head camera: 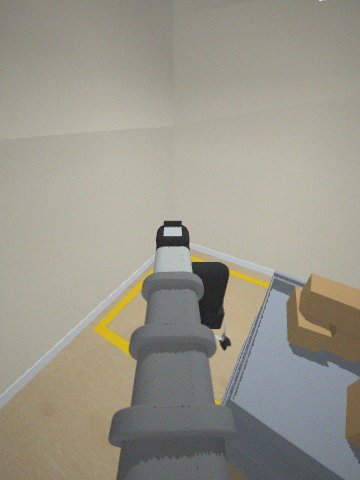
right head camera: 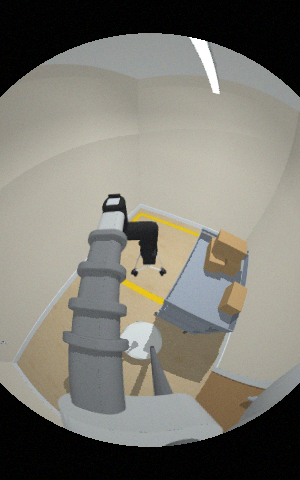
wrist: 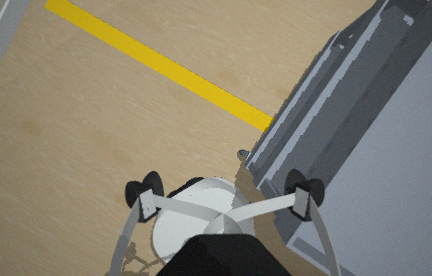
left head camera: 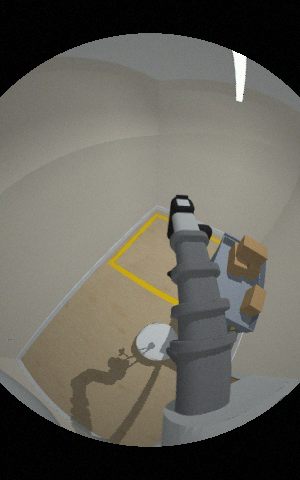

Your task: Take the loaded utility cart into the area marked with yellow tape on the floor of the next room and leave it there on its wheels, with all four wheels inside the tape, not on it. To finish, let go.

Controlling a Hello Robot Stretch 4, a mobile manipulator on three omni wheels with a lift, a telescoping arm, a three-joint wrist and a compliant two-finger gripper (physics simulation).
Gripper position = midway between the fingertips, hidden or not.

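Note:
In the head camera I can see my gripper [head camera: 202,346], and a yellow tape rectangle [head camera: 100,328] is there too. The wrist view also has my gripper in it [wrist: 223,186].

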